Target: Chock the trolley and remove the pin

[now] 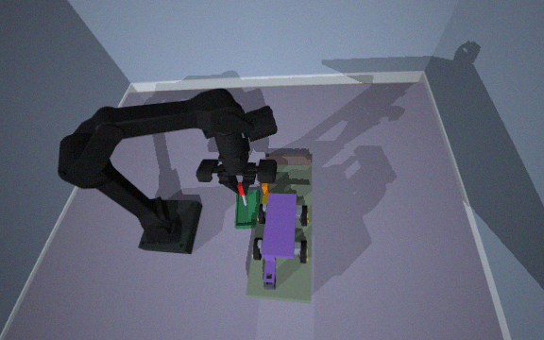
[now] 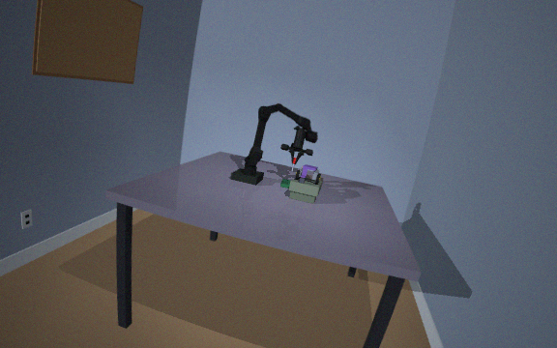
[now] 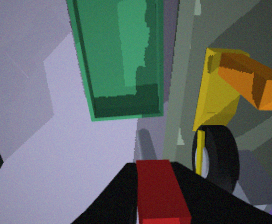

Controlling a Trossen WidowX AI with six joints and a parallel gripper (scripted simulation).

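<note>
Right now the red-headed stop pin is right at my gripper tip. Round my gripper tip: purple trolley (100 mm to the right, 90 mm ahead, 20 mm below); then green tray (140 mm below, 10 mm to the left, 10 mm behind); then pale green ramp (100 mm to the right, 90 mm below, 90 mm ahead).
</note>
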